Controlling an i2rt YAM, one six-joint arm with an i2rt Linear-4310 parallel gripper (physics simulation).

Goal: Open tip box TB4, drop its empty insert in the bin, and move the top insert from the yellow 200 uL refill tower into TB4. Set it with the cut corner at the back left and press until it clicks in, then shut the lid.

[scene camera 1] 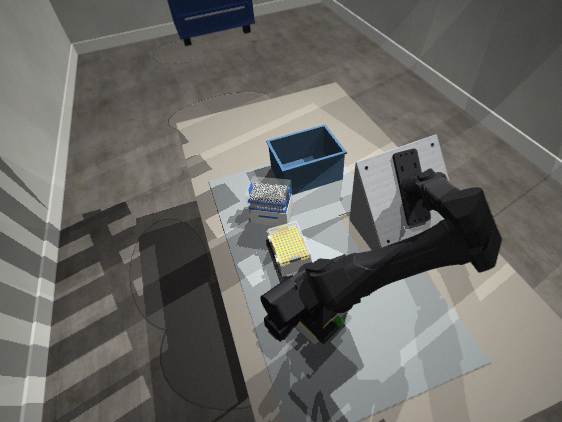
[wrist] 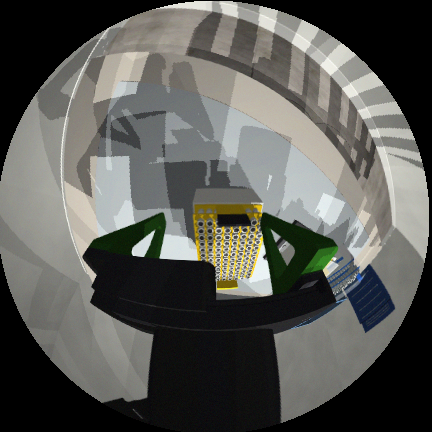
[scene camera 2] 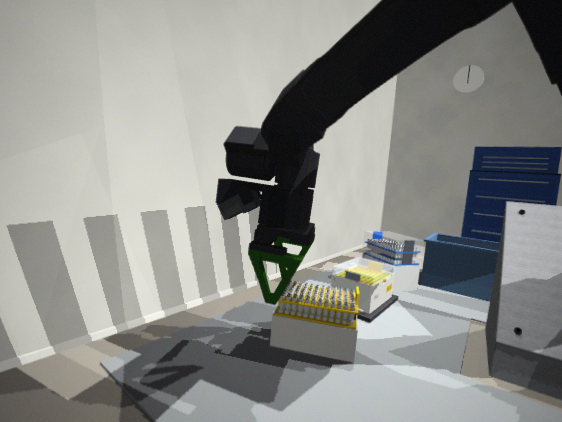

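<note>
The yellow refill tower [scene camera 2: 314,338] [wrist: 227,196] stands on the grey mat. Its top insert [scene camera 2: 320,296] [wrist: 230,250] is full of tips, with a black tab at one end. My gripper [scene camera 2: 280,298] [wrist: 212,217] is open, its green fingers pointing down on either side of the tower's top; no grip shows. The right finger in the wrist view is close beside the insert. The arm hides most of the tower in scene camera 1. The tip box [scene camera 1: 288,245] [scene camera 2: 372,295] with a yellow-gridded insert and clear walls or lid stands beyond; its label is unreadable and I cannot tell the lid's position.
The blue bin [scene camera 1: 281,172] [scene camera 2: 457,265] stands at the far end. A blue refill tower [scene camera 1: 270,202] [scene camera 2: 392,251] is between bin and tip box. A dark base [scene camera 2: 384,308] lies under the tip box. A white slanted arm mount [scene camera 1: 375,200] [scene camera 2: 530,280] stands at the right.
</note>
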